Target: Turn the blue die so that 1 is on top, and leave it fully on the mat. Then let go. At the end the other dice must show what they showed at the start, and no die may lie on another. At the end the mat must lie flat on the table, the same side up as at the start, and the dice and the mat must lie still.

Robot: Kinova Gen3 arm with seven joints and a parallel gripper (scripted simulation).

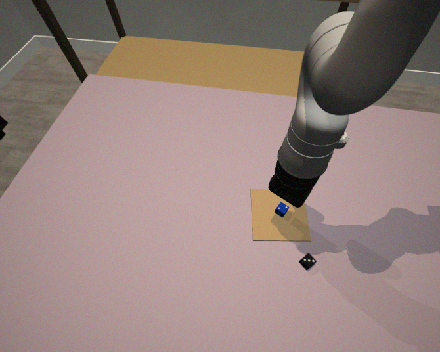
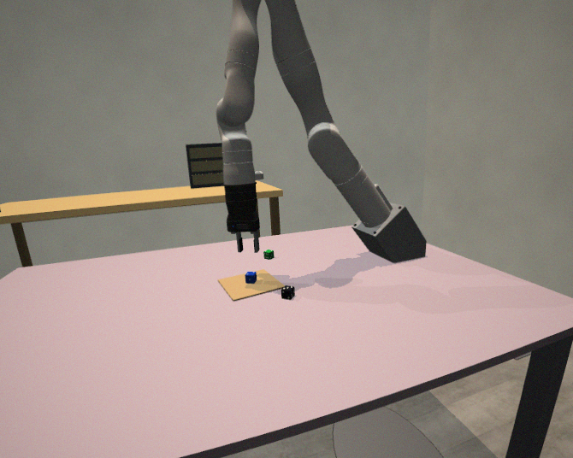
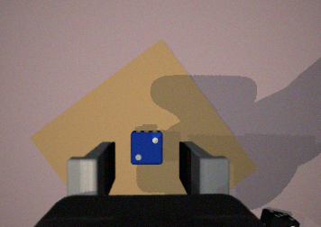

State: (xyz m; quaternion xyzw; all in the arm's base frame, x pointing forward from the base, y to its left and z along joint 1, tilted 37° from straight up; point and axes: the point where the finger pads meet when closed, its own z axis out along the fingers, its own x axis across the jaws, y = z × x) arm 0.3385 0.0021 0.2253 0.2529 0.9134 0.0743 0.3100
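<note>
Now: hand 90 mm above the blue die. Also, from my hand: tan mat: 110 mm below, 10 mm to the left, 10 mm ahead; then black die: 120 mm to the left, 100 mm below, 60 mm behind; then green die: 160 mm to the right, 110 mm behind, 100 mm below.
</note>
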